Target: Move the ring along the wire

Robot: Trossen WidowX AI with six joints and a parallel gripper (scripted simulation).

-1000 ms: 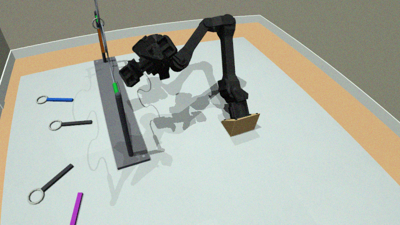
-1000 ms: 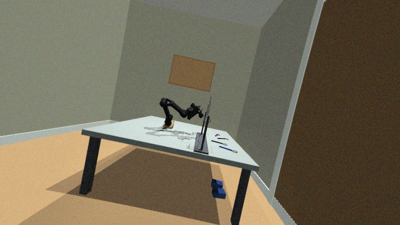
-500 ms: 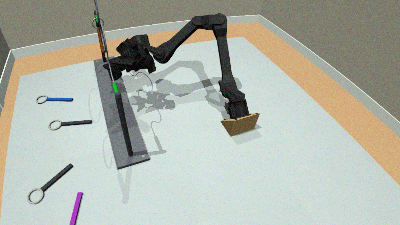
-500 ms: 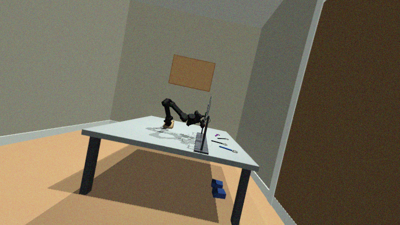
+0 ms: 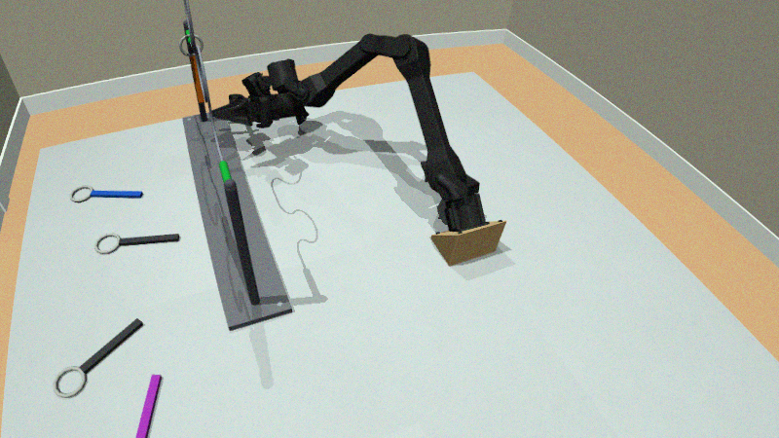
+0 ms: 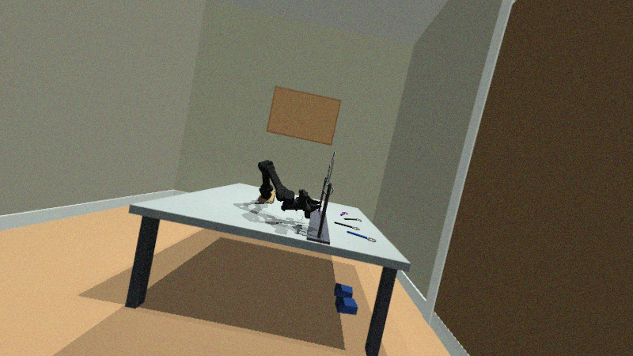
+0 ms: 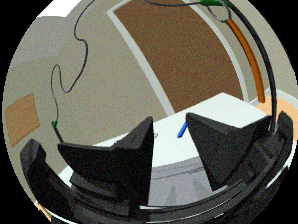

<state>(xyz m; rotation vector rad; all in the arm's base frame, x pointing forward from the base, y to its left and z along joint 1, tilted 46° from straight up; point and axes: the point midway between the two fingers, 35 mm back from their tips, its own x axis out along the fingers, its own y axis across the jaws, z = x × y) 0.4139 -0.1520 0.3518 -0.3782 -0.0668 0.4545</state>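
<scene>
Now: gripper tip 13 cm to the left of the ring with orange handle, 6 cm below it and 3 cm short of it. From my gripper tip the other things lie so: blue-handled ring: 28 cm ahead, 13 cm below, 5 cm to the left.
</scene>
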